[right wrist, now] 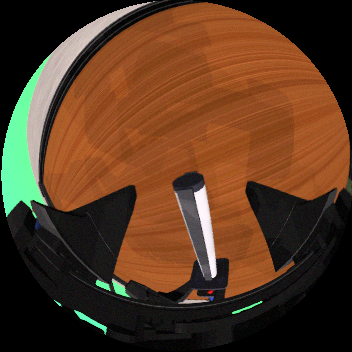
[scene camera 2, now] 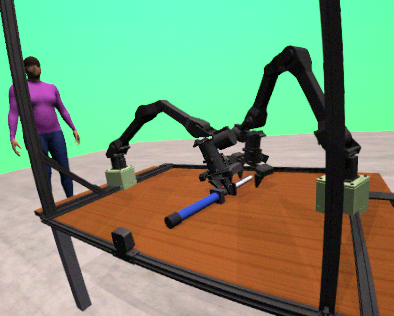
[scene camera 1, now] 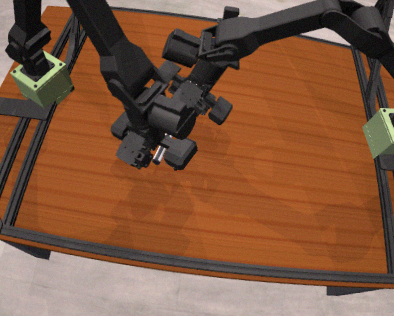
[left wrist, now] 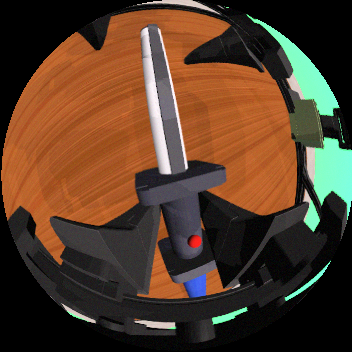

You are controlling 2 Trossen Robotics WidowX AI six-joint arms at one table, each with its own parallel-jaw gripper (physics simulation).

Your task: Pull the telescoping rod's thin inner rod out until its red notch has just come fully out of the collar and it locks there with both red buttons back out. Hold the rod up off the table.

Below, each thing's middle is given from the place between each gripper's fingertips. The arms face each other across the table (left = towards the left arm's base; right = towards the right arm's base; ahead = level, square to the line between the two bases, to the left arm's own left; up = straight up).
The thin silver inner rod point(left wrist: 164, 121) is 4 cm behind my left hand, 2 cm to the left of it and 1 cm above it. From my left hand the other things lie so: telescoping rod point(scene camera 2: 217, 195) 5 cm behind, 2 cm to the left, 1 cm above.
Right now my right hand is 180 mm past the thin silver inner rod, 40 mm to the right of it and 10 mm below it. From my right hand the other things lie so: telescoping rod (190 mm behind, 50 mm to the left, 10 mm above).
